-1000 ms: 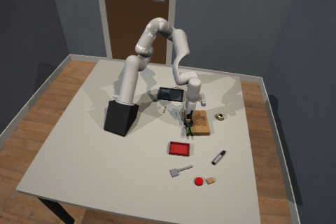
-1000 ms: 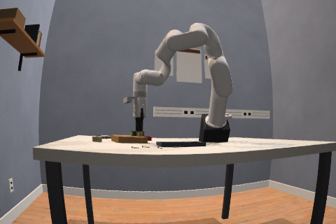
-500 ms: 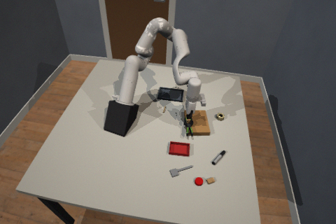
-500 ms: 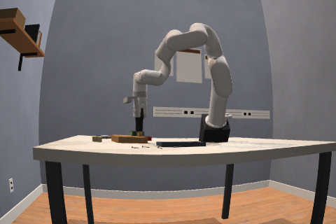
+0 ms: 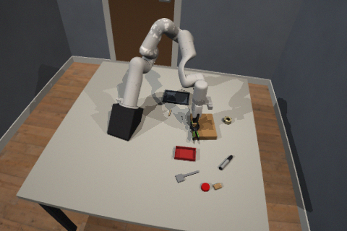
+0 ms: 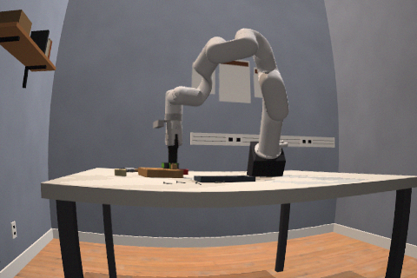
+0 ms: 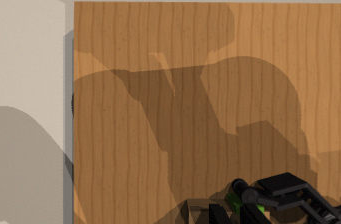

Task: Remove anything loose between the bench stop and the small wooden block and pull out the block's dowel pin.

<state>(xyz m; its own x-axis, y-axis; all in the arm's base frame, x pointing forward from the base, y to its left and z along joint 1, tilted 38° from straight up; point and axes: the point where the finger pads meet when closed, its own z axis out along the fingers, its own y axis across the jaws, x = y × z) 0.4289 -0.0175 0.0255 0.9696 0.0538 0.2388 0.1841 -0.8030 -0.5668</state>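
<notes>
My gripper is now 20 mm above the dowel pin. From my hand the other things lie so: red tray 230 mm to the right, 70 mm below, 40 mm behind; then small wooden block 40 mm below; then loose dowel 180 mm behind, 100 mm to the left, 70 mm below.
</notes>
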